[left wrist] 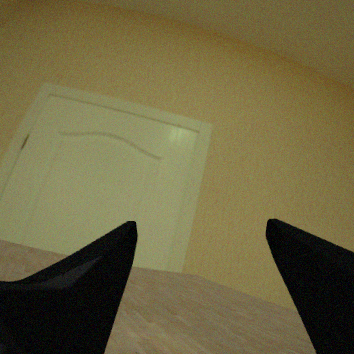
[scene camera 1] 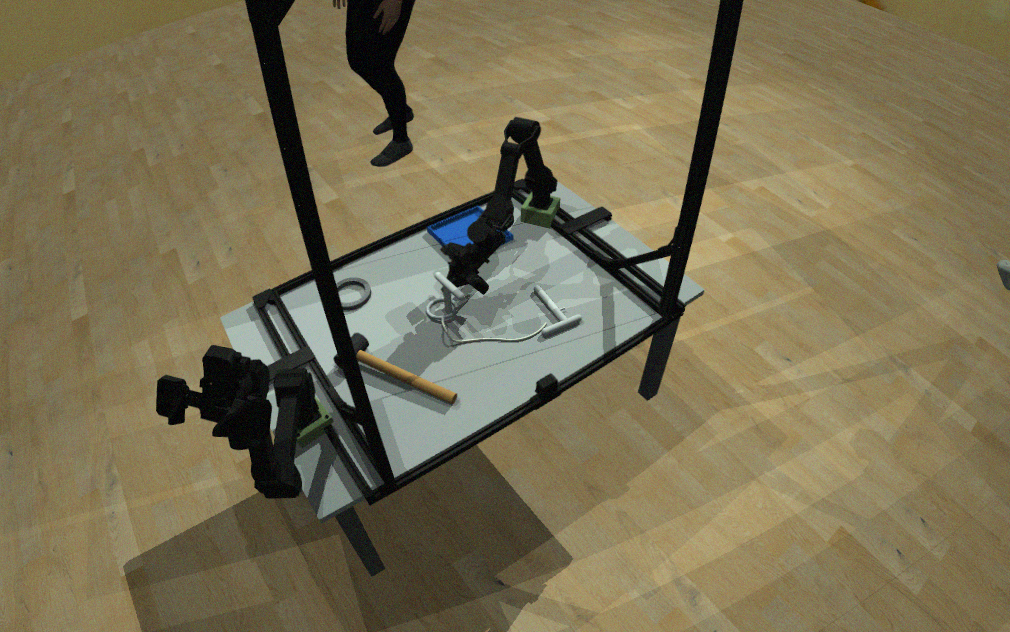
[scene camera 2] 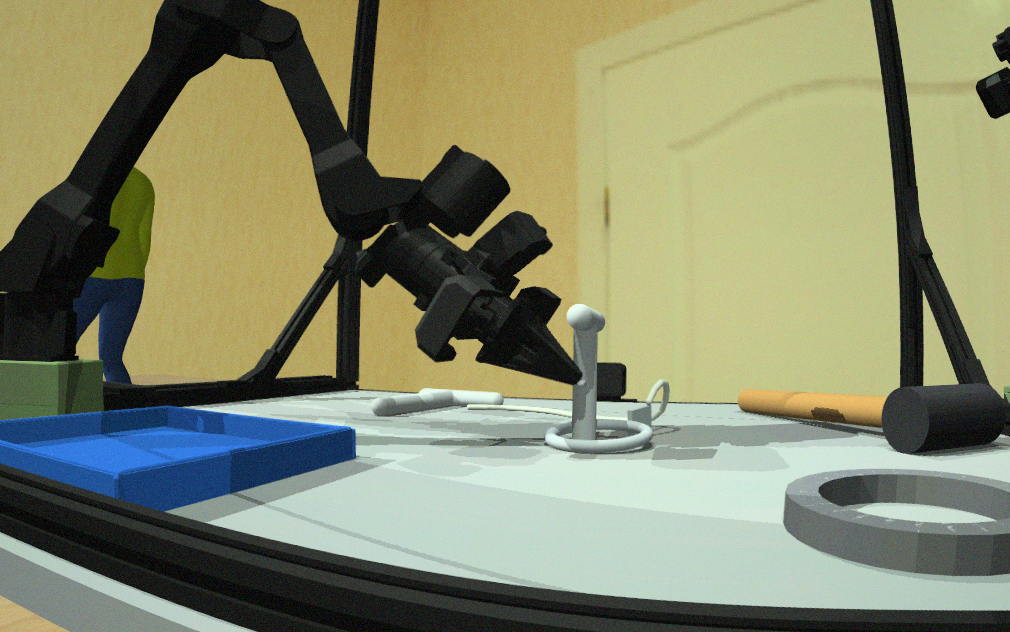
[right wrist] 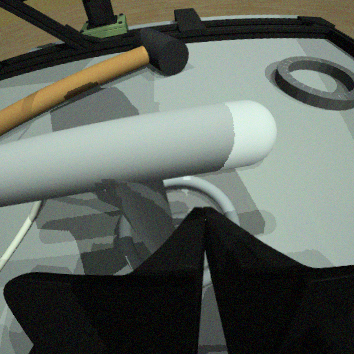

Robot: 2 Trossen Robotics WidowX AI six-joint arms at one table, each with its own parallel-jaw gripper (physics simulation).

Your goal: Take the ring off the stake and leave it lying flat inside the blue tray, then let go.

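Where they show: left gripper, fingertip midpoint: (left wrist: 201, 228) (scene camera 1: 191, 427); right gripper, fingertip midpoint: (scene camera 1: 442, 291) (scene camera 2: 578, 380) (right wrist: 201, 214); left arm's base, link origin: (scene camera 1: 304, 414) (right wrist: 102, 22); right arm's base, link origin: (scene camera 1: 540, 202) (scene camera 2: 34, 359).
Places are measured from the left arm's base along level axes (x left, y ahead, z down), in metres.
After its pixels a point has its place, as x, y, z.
A thin pale ring (scene camera 1: 429, 310) @[0.094, 0.447, 0.028] (scene camera 2: 610, 447) @[0.121, 0.467, 0.033] (right wrist: 216, 191) @[0.112, 0.460, 0.027] lies on the table around the foot of the upright white stake (scene camera 1: 445, 282) @[0.063, 0.487, -0.072] (scene camera 2: 585, 409) @[0.076, 0.490, 0.010] (right wrist: 125, 145) @[0.070, 0.498, -0.072], which has a crossbar on top. My right gripper (scene camera 2: 579, 379) @[0.091, 0.495, -0.015] (right wrist: 201, 214) @[0.091, 0.495, -0.015] is shut and empty, its tips at the stake's post below the crossbar and above the ring; whether they touch the post I cannot tell. The blue tray (scene camera 1: 452, 231) @[0.328, 0.712, 0.032] (scene camera 2: 297, 456) @[0.257, 0.643, 0.027] is partly behind the right arm in scene camera 1. My left gripper (left wrist: 201, 228) @[-0.293, -0.212, -0.485] is open and empty, raised away from the table.
A white cord (scene camera 1: 495, 340) @[-0.100, 0.514, 0.034] runs from the stake to a second white T-shaped piece (scene camera 1: 551, 304) @[-0.118, 0.700, 0.019] (scene camera 2: 446, 397) @[-0.159, 0.683, 0.026] lying down. A mallet (scene camera 1: 405, 376) @[-0.062, 0.257, 0.007] (scene camera 2: 815, 404) @[-0.035, 0.268, 0.015] (right wrist: 75, 84) @[-0.021, 0.262, 0.014] and a thick dark grey ring (scene camera 1: 367, 292) @[0.269, 0.357, 0.024] (scene camera 2: 893, 547) @[0.357, 0.352, 0.030] (right wrist: 310, 95) @[0.262, 0.360, 0.026] lie on the table. Black frame posts (scene camera 1: 297, 163) @[-0.267, 0.061, -0.764] stand at its sides.
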